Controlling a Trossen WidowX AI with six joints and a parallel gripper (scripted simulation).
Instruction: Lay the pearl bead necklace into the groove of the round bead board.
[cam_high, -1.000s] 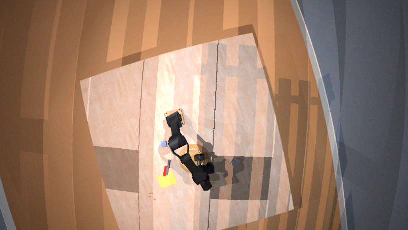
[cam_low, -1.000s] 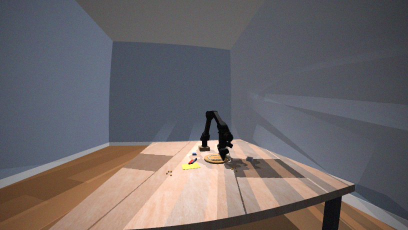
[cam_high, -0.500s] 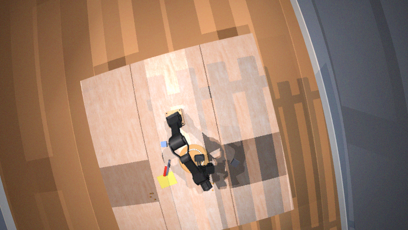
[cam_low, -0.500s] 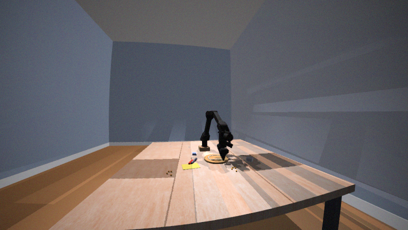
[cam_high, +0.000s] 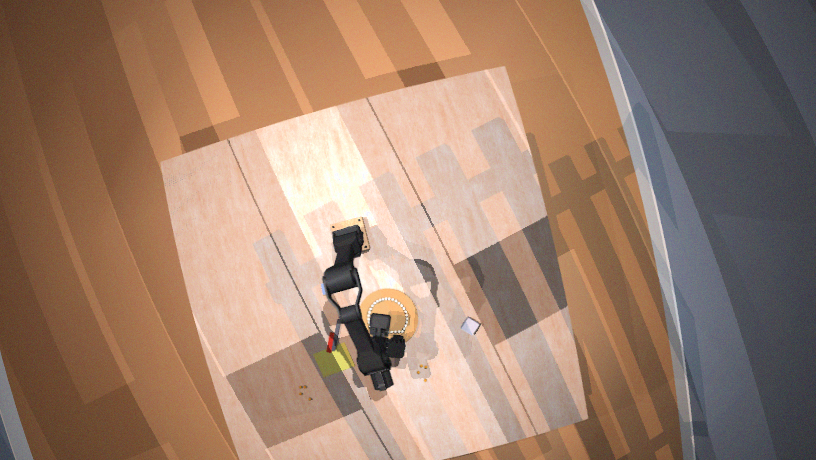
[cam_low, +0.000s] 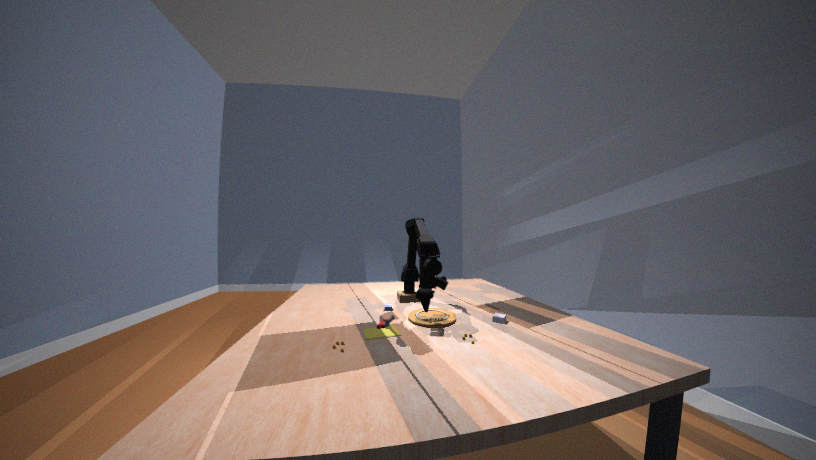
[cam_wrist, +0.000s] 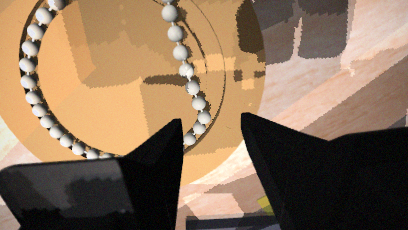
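Now: gripper tip 4 cm past the round bead board, 4 cm to the right of it and 4 cm above it. The rest, counted from my gripper tip: blue block (21 cm behind, 10 cm to the right, 4 cm below); then yellow note (2 cm ahead, 19 cm to the right, 5 cm below); then red marker (5 cm behind, 16 cm to the right, 4 cm below).
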